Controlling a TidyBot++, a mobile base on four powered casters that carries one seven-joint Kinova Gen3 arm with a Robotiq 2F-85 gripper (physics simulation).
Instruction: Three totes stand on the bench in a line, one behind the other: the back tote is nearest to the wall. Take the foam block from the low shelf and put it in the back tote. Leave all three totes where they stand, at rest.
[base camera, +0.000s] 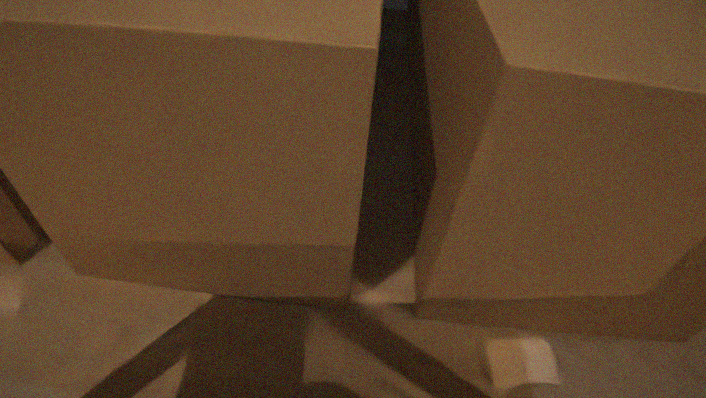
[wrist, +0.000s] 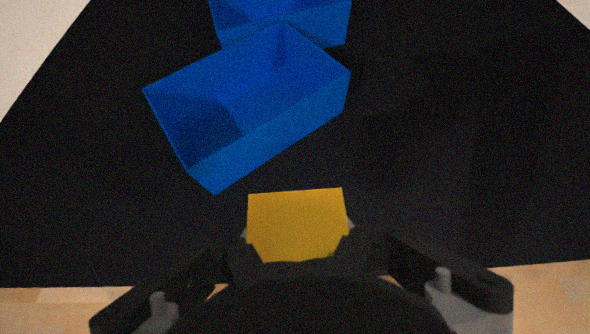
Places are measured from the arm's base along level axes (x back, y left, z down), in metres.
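Pixels of known places: gripper, between the fingertips: (wrist: 298, 228).
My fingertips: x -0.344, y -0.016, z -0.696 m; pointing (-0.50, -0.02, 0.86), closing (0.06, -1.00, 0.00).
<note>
Ahead of a thing's pixels: the offset from my fingertips to its top centre. "*": to the spot under its first point. Level surfaces: height alone.
The yellow foam block {dz -0.045, dx +0.030, dy +0.002 m} (wrist: 297, 225) is between the fingertips of my gripper (wrist: 298, 228), which is shut on it, at the lower middle of the wrist view. Beyond it, a blue tote {dz +0.078, dx -0.268, dy +0.057 m} (wrist: 272, 141) stands turned at an angle on the black bench {dz +0.178 m} (wrist: 425, 150). Another blue tote {* dz +0.112, dx -0.462, dy -0.117 m} (wrist: 322, 22) stands behind it, partly cut off by the top edge of the view. The corner of the nearer tote overlaps the farther one in view, so I cannot tell whether they touch. A third tote does not show. The block is on the near side of the nearer tote, outside its outline.
In the base camera view, a large brown box (base camera: 200, 150) stands at the left and another brown box (base camera: 575, 190) at the right, with a narrow dark gap between them. The bench's near edge and light wood-coloured floor show low in the wrist view.
</note>
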